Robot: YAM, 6 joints.
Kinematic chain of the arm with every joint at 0, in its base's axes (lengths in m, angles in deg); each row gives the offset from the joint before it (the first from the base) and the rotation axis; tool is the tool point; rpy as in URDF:
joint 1: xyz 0 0 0.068 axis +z
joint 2: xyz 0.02 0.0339 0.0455 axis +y
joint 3: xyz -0.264 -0.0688 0 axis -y
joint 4: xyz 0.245 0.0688 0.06 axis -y
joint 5: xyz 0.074 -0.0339 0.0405 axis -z
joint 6: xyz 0.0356 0 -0.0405 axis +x
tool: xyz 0 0 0 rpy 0 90 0
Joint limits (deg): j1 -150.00..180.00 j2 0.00..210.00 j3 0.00..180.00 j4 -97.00..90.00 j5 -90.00..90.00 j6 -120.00..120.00
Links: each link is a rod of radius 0.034 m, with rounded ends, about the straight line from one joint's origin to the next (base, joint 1, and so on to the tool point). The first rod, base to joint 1, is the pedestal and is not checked.
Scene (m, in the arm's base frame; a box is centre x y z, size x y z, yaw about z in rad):
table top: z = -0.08
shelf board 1: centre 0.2 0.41 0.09 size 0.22 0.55 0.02 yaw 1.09
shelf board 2: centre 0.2 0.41 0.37 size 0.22 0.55 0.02 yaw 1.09
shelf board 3: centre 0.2 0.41 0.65 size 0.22 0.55 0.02 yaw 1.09
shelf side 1: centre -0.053 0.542 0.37 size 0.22 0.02 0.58 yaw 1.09
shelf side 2: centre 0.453 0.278 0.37 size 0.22 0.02 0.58 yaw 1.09
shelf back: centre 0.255 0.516 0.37 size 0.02 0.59 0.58 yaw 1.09
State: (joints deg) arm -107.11 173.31 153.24 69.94 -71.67 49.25
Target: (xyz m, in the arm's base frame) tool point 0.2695 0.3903 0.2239
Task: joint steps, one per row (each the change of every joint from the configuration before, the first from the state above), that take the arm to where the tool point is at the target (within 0.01 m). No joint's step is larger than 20 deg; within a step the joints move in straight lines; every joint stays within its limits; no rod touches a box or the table.
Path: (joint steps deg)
1: 18.59 -10.30 -15.55 2.51 -2.29 0.00
2: 18.58 -10.31 -15.55 2.51 -2.29 0.00
3: 18.59 -10.30 -15.55 2.50 -2.29 0.00
4: 18.58 -10.30 -15.55 2.51 -2.30 0.00
5: 18.59 -10.31 -15.55 2.51 -2.29 0.00
6: 18.58 -10.30 -15.55 2.50 -2.29 0.00
7: 18.59 -10.30 -15.55 2.51 -2.29 0.00
8: 18.58 -10.31 -15.55 2.51 -2.29 0.00
9: 2.38 10.87 15.10 0.00 0.32 0.00
10: 2.37 10.87 15.11 0.00 0.32 0.00
11: 2.38 10.86 15.10 0.00 0.33 0.00
12: 2.37 10.87 15.10 0.00 0.32 0.00

